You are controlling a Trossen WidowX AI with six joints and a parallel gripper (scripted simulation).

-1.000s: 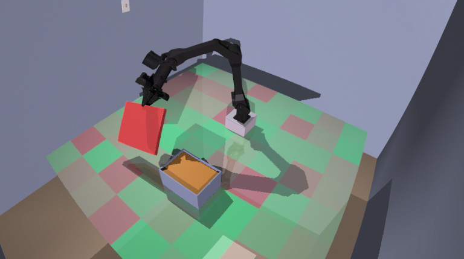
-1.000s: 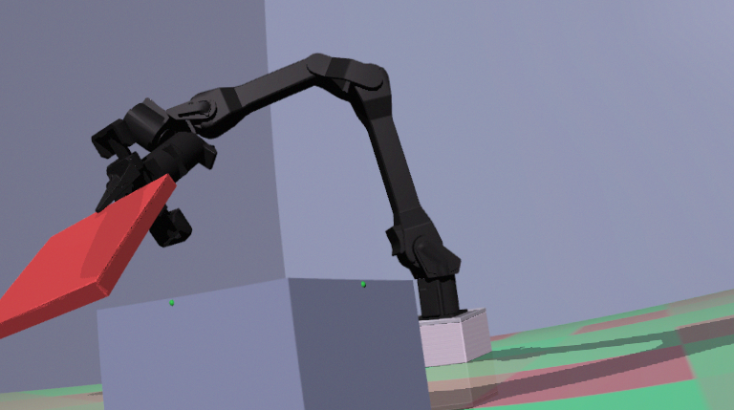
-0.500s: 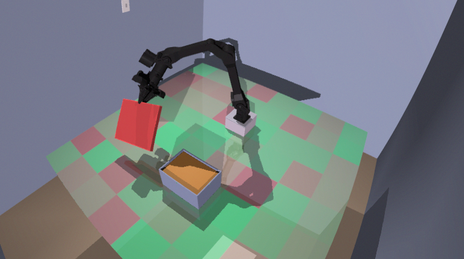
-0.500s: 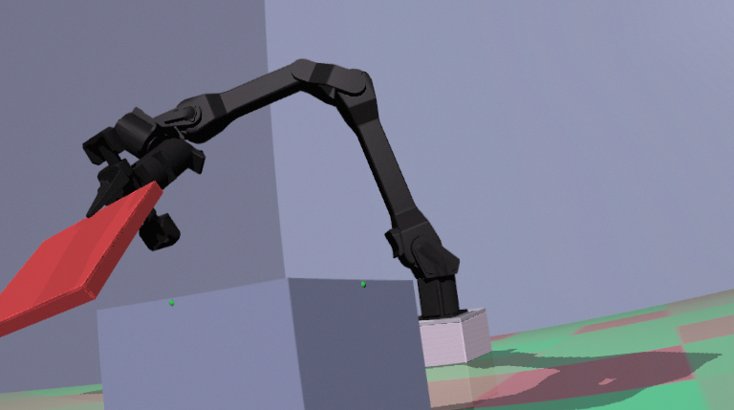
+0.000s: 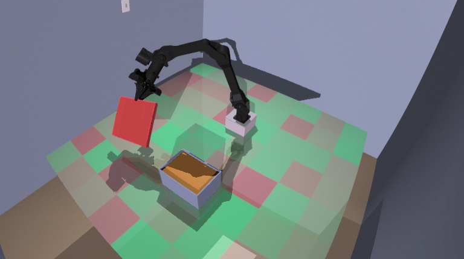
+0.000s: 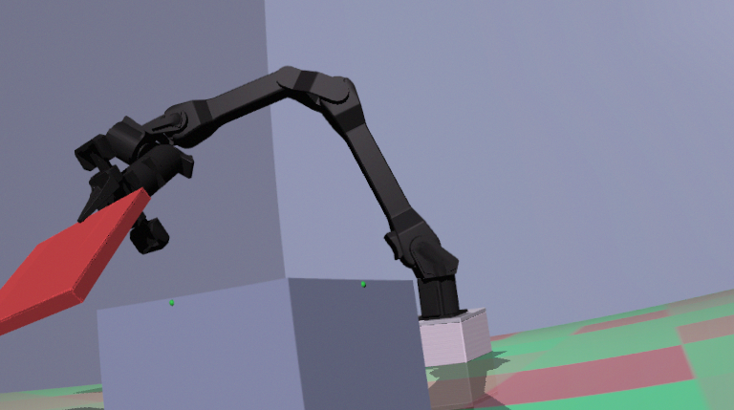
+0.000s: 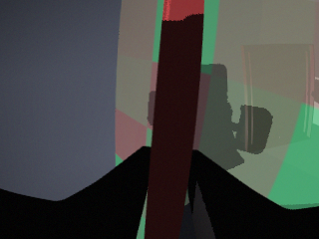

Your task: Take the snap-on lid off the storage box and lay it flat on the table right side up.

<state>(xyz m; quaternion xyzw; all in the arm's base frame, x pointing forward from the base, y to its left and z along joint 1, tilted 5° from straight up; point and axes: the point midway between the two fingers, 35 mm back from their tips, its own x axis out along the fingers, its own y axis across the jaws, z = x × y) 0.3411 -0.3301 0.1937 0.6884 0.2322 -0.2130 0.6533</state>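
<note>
The red square lid is 60 mm below my gripper tip, 60 mm ahead of it and 20 mm to the left of it. From my gripper tip the other things lie so: grey storage box 360 mm to the left, 180 mm below, 50 mm ahead.
</note>
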